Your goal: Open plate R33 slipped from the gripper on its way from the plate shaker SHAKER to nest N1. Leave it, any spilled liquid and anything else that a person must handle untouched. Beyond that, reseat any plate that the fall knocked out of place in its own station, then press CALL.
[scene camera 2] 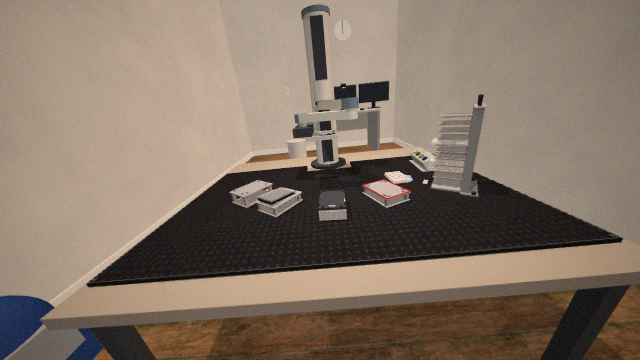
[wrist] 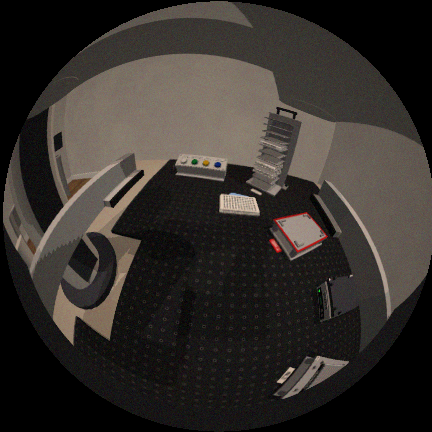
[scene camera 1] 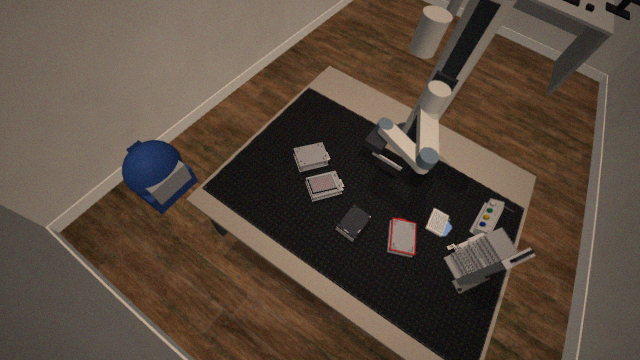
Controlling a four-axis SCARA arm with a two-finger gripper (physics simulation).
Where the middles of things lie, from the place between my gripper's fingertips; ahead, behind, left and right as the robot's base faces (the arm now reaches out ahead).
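Labels:
My gripper's 220 mm above the dark station (scene camera 2: 332, 204), and it's 330 mm short of the station and 60 mm to the left of it.

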